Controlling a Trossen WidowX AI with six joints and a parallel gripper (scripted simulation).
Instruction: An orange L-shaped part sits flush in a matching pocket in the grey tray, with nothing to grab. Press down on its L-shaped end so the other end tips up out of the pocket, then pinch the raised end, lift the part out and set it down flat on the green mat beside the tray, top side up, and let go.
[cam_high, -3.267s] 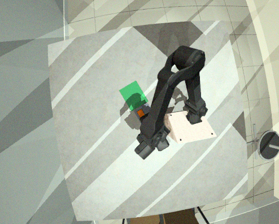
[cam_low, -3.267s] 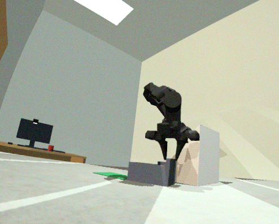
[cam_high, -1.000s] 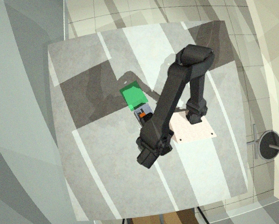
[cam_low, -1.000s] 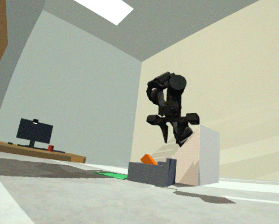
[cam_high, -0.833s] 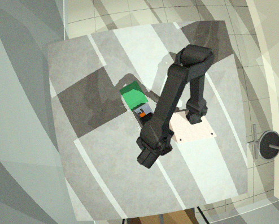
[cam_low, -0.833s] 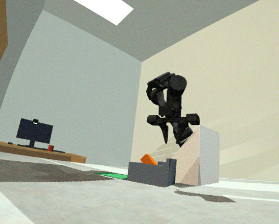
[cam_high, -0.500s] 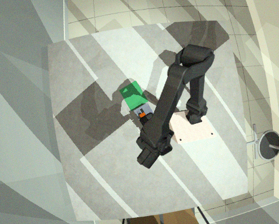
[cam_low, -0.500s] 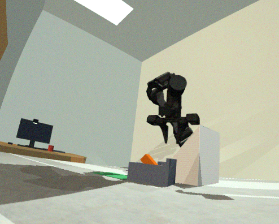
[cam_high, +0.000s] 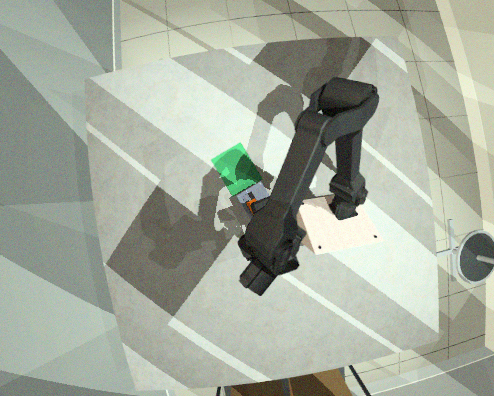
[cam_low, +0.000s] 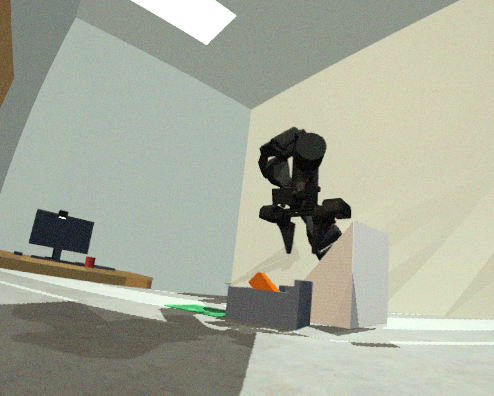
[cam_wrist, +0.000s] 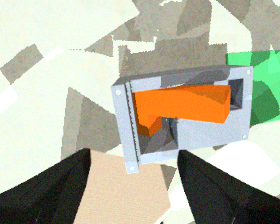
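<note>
The orange L-shaped part is 10 cm below my gripper tip and 4 cm to the right of it.
</note>
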